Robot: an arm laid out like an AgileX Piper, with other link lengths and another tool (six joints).
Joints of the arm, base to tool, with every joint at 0 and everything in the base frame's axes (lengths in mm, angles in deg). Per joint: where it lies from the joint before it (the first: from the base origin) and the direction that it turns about. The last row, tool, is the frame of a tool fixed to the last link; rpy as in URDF.
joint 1: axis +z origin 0 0 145.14
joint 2: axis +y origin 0 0 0
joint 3: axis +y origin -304.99 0 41.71
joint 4: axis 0.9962 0 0.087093 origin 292.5 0 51.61
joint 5: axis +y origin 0 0 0
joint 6: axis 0.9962 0 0.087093 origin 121.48 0 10.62
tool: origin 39.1 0 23.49 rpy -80.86 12.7 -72.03
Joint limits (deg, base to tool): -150..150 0..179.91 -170..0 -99.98..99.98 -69.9..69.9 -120..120
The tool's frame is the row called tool.
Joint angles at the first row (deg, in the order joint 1, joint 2, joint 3, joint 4, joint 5, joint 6):
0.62 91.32 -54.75 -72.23 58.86 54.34
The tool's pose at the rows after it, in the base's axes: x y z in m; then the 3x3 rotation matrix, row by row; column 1 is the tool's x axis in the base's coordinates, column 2 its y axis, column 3 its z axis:
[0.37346 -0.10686 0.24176], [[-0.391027 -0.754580 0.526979], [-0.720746 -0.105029 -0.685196], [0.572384 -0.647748 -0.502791]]
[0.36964 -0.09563 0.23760], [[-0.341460 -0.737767 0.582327], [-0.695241 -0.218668 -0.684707], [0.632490 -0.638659 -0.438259]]
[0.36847 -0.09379 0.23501], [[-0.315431 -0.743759 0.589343], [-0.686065 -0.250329 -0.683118], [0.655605 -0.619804 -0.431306]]
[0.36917 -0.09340 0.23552], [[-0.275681 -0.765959 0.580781], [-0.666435 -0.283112 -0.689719], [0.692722 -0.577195 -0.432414]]
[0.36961 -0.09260 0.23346], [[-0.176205 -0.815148 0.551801], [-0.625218 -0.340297 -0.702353], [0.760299 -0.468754 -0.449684]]
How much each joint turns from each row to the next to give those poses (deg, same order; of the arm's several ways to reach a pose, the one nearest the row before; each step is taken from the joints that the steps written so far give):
5.00 -0.58 7.61 -14.06 4.84 8.58
1.89 -0.23 4.22 -7.27 1.44 4.22
0.22 0.00 1.04 -1.57 0.13 -0.17
0.00 0.00 0.00 -0.54 0.28 -3.08
0.00 0.00 0.00 -0.10 0.11 -7.53

